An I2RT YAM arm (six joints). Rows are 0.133 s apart.
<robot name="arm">
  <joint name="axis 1" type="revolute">
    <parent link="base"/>
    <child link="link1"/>
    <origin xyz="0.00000 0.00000 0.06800" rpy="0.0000 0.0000 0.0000"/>
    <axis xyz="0 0 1"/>
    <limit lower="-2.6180" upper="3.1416"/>
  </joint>
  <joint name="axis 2" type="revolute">
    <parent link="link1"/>
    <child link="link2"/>
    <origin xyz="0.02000 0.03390 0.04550" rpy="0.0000 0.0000 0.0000"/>
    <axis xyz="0 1 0"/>
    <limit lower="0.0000" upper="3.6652"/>
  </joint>
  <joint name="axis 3" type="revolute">
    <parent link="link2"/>
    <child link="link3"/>
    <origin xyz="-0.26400 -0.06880 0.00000" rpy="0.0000 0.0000 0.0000"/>
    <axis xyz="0 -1 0"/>
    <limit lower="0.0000" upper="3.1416"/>
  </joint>
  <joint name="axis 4" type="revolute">
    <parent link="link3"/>
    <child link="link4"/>
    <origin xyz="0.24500 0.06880 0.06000" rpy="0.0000 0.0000 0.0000"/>
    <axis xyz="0 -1 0"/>
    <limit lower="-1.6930" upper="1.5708"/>
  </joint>
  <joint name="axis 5" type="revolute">
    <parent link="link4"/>
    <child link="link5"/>
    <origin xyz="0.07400 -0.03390 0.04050" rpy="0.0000 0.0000 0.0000"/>
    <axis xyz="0 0 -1"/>
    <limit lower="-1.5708" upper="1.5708"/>
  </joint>
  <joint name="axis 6" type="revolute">
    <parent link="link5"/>
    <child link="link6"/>
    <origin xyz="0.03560 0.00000 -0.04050" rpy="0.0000 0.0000 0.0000"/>
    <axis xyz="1 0 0"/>
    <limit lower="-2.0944" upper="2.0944"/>
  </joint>
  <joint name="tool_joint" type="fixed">
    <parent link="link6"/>
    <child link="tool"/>
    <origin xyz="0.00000 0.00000 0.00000" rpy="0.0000 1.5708 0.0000"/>
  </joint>
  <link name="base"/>
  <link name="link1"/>
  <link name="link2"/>
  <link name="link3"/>
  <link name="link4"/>
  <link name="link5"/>
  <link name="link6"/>
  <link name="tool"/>
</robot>
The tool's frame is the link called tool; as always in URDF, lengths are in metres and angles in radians.
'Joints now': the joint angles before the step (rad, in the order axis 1, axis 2, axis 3, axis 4, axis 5, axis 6). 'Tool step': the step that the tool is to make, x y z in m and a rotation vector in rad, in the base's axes. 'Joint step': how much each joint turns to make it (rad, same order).
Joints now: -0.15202, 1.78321, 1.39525, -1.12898, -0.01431, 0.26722
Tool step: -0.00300, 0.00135, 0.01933, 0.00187, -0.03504, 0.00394
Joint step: 0.00190, -0.03432, 0.03472, -0.03471, -0.00725, -0.00153
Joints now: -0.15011, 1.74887, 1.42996, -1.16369, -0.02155, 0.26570
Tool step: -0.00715, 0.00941, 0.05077, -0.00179, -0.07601, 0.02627
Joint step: 0.02480, -0.06065, 0.12743, -0.11255, -0.00878, -0.00038
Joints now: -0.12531, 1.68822, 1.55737, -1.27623, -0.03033, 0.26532
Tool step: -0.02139, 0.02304, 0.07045, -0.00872, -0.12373, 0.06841
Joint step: 0.06789, -0.07669, 0.19301, -0.14571, -0.00267, 0.00000
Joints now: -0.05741, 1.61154, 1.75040, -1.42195, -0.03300, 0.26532
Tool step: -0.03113, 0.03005, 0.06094, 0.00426, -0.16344, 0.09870
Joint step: 0.10644, -0.06829, 0.17816, -0.08280, -0.00190, 0.00877
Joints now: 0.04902, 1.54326, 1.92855, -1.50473, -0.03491, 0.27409
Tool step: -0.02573, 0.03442, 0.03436, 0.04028, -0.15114, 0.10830
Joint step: 0.14687, -0.05301, 0.08357, 0.01982, 0.00077, 0.04388
